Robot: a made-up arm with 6 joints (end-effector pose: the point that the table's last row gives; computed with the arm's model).
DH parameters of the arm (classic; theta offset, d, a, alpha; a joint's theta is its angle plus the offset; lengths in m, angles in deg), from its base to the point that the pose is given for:
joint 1: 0 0.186 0 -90
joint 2: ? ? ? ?
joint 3: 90 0.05 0 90
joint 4: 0 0.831 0 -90
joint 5: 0 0 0 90
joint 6: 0 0.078 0 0
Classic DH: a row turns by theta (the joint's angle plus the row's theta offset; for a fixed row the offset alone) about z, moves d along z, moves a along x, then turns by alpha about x.
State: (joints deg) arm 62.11 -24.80 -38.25 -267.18 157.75 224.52
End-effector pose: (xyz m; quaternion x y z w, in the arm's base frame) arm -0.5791 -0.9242 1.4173 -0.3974 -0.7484 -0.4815 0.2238
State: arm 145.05 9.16 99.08 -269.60 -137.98 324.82
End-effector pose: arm -0.7282 0.5116 0.9102 0.1796 0.5947 0.3347 0.7085
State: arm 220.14 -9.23 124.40 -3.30 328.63 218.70
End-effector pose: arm -0.4804 -0.4736 0.8073 0.0360 -0.6672 0.4660 0.5800
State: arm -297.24 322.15 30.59 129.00 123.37 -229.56
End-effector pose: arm -0.4286 -0.6127 1.7356 0.4777 -0.7601 -0.1830 0.4006
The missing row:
joint 2: -90 0 0.979 0
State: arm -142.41 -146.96 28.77 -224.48 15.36 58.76
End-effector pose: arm 1.0897 0.7575 -1.0758 -0.1346 0.8905 0.1146 0.4193
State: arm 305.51 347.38 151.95 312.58 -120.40 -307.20
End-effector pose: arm 0.2765 -0.2161 0.5707 -0.0617 0.3378 0.2444 0.9068
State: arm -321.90 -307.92 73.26 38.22 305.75 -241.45
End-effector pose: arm 1.1864 0.9440 0.3212 0.6047 0.2080 0.7532 0.1544
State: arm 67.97 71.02 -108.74 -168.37 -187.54 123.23
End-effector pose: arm 0.1269 0.4414 1.0944 -0.8944 0.3626 -0.0135 0.2616
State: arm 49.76 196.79 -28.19 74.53 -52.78 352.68
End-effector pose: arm -0.0525 -0.0773 -1.6088 0.1755 0.8630 -0.0464 0.4716
